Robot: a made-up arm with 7 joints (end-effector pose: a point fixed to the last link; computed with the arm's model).
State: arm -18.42 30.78 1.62 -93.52 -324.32 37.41 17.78
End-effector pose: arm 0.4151 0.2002 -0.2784 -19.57 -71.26 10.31
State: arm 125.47 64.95 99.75 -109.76 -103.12 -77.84 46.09
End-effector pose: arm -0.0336 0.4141 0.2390 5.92 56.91 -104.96
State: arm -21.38 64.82 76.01 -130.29 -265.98 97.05 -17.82
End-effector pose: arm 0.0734 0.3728 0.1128 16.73 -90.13 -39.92
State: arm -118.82 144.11 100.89 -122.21 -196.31 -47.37 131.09
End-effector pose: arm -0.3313 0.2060 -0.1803 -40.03 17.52 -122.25
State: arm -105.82 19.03 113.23 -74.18 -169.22 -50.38 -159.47
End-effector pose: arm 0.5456 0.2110 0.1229 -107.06 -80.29 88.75
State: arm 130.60 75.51 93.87 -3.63 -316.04 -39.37 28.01
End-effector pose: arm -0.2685 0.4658 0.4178 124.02 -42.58 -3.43
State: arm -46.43 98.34 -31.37 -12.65 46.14 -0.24 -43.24
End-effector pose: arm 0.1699 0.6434 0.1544 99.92 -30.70 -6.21
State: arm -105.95 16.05 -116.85 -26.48 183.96 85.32 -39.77
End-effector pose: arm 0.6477 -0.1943 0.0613 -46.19 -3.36 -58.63
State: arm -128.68 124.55 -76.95 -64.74 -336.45 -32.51 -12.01
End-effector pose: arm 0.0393 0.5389 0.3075 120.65 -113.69 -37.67
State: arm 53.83 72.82 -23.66 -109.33 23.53 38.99 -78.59
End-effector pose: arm -0.1089 0.3632 -0.2959 2.68 15.50 -115.28
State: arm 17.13 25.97 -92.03 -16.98 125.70 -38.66 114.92
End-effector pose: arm -0.2041 0.2034 -0.6190 -7.30 -44.62 141.83
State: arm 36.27 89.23 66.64 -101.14 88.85 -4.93 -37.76
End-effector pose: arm 0.1509 0.4552 0.1782 50.44 -118.86 -29.76
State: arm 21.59 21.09 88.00 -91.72 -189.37 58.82 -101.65
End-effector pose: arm -0.1584 0.4259 -0.3000 30.22 -147.20 7.12
